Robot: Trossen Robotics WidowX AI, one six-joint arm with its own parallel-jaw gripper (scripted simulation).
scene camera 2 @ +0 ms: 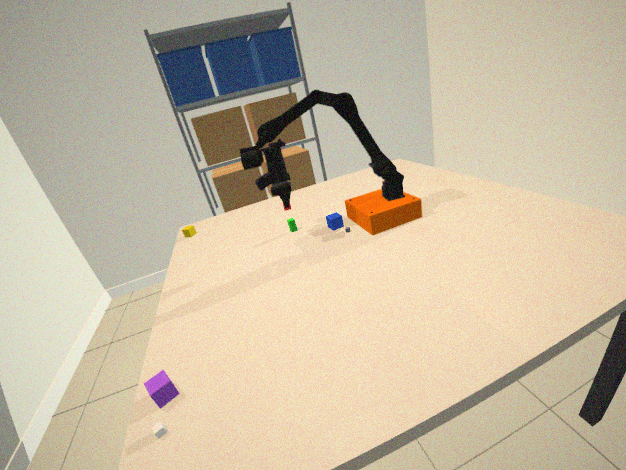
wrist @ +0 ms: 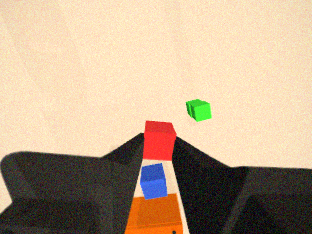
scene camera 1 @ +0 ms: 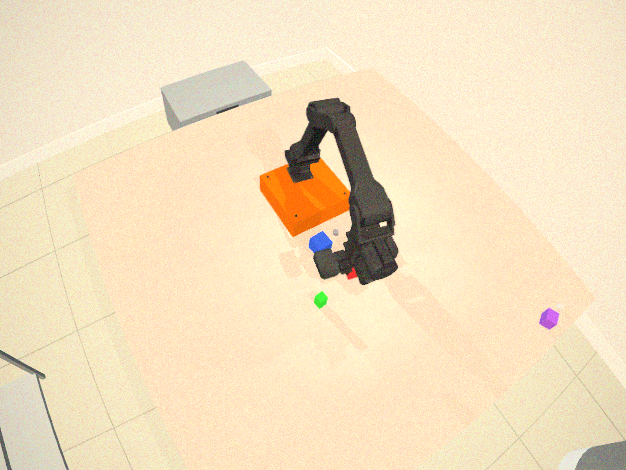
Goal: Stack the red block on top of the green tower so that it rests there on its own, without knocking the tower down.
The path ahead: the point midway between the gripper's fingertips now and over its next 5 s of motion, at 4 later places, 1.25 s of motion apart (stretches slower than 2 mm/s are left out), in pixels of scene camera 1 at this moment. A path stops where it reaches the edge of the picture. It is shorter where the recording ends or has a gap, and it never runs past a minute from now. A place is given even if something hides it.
The gripper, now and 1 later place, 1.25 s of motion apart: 351, 272; 323, 293
